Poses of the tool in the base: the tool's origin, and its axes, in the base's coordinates. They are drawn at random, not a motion.
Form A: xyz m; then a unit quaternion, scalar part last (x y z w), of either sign.
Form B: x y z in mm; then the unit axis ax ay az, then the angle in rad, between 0 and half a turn. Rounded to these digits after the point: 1 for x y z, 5 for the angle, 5 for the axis.
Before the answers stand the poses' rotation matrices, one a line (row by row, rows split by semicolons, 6 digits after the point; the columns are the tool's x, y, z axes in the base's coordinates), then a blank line. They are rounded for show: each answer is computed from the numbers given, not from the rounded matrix.
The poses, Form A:
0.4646, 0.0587, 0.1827, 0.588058, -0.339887, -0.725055, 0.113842
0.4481, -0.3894, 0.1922, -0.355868, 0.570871, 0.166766, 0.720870
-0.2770, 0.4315, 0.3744, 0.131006, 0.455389, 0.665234, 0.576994
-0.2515, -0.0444, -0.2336, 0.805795, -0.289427, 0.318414, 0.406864
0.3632, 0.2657, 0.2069, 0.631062, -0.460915, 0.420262, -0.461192
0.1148, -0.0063, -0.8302, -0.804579, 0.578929, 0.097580, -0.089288
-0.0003, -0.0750, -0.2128, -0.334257, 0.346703, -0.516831, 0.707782
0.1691, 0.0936, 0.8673, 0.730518, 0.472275, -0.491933, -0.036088
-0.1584, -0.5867, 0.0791, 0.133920, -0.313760, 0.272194, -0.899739
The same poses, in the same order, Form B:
-0.282456 -0.234663 -0.930135; -0.564830 -0.743034 0.358982; -0.775362 0.626765 0.077329
0.292591 -0.646743 0.704354; -0.165876 0.691094 0.703473; -0.941741 -0.322665 0.094929
-0.299831 -0.648355 0.699813; 0.886989 0.080602 0.454701; -0.351214 0.757060 0.550917
0.629689 -0.725541 0.277638; -0.207335 -0.501387 -0.840014; 0.748668 0.471383 -0.466148
0.221875 -0.194089 0.955563; -0.969375 -0.149719 0.194671; 0.105282 -0.969492 -0.221364
0.310639 -0.914162 -0.260404; -0.949013 -0.313738 -0.030695; -0.053639 0.256662 -0.965012
0.225366 0.499831 0.836289; -0.963383 0.242316 0.114788; -0.145271 -0.831536 0.536139
0.069917 0.654505 -0.752818; 0.725516 -0.551308 -0.411929; -0.684644 -0.517381 -0.513399
0.654930 0.405770 0.637509; -0.573845 0.815952 0.070179; -0.491700 -0.411793 0.767240

464.6, 58.7, 182.7, 0.59191, -0.34211, -0.72980, 2.91341
448.1, -389.4, 192.2, -0.51347, 0.82368, 0.24062, 1.53148
-277.0, 431.5, 374.4, 0.16040, 0.55756, 0.81449, 1.91151
-251.5, -44.4, -233.6, 0.88211, -0.31684, 0.34857, 2.30356
363.2, 265.7, 206.9, -0.71122, 0.51946, -0.47364, 2.18292
114.8, -6.3, -830.2, 0.80781, -0.58125, -0.09797, 2.96278
-0.3, -75.0, -212.8, -0.47316, 0.49078, -0.73161, 1.56889
169.1, 93.6, 867.3, -0.73099, -0.47258, 0.49225, 3.06940
-158.4, -586.7, 79.1, -0.30685, 0.71893, -0.62369, 0.90325

